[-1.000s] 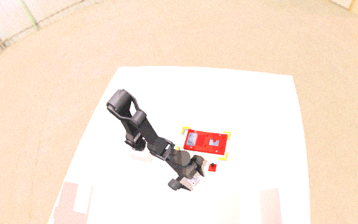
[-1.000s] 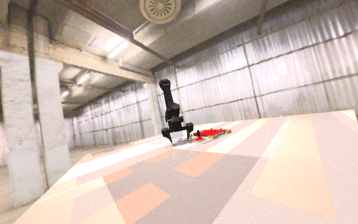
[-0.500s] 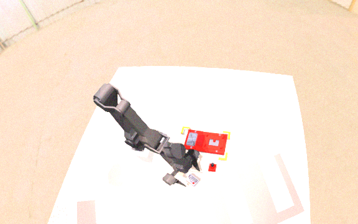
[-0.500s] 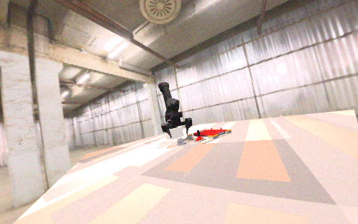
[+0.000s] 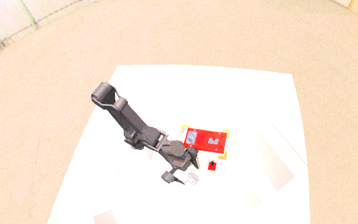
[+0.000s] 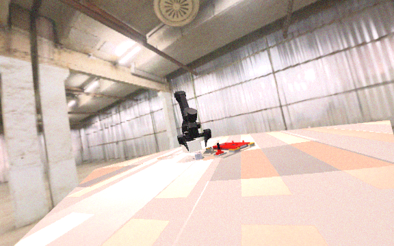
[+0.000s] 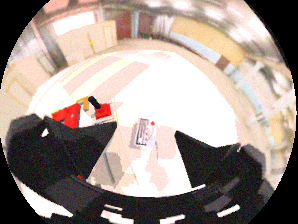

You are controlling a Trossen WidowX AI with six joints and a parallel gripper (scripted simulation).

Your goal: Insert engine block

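Now: gripper tip 4 cm above the grey engine block.
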